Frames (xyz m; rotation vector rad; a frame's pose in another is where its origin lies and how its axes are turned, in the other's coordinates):
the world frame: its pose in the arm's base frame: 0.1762 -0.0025 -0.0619 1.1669 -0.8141 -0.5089
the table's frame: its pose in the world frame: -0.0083 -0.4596 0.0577 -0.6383 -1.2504 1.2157
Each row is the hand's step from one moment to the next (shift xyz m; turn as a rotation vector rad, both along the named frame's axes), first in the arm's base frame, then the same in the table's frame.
Working: the arm's base frame: its pose in the table's frame: 0.5315 0.1064 -0.0216 0.4861 1.9986 0.3475

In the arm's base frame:
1: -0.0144 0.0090 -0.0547 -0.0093 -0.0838 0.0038
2: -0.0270 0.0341 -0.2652 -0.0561 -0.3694 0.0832
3: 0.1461 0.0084 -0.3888 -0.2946 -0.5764 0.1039
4: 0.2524 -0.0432 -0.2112 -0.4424 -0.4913 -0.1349
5: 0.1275 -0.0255 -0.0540 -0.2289 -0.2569 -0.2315
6: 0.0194 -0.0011 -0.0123 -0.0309 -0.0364 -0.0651
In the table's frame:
1: -0.0412 -0.0009 0.0398 -0.0086 -0.0778 -0.0315
2: -0.2189 0.0076 0.1557 0.0277 -0.3480 -0.1569
3: -0.4052 0.0634 0.0658 0.1054 -0.6430 -0.0726
4: -0.3004 0.0753 -0.1195 -0.0307 -0.6475 0.1874
5: -0.1054 0.0367 -0.0858 -0.1606 -0.3431 0.1688
6: -0.0192 0.0079 -0.0100 -0.0522 -0.0490 0.0373

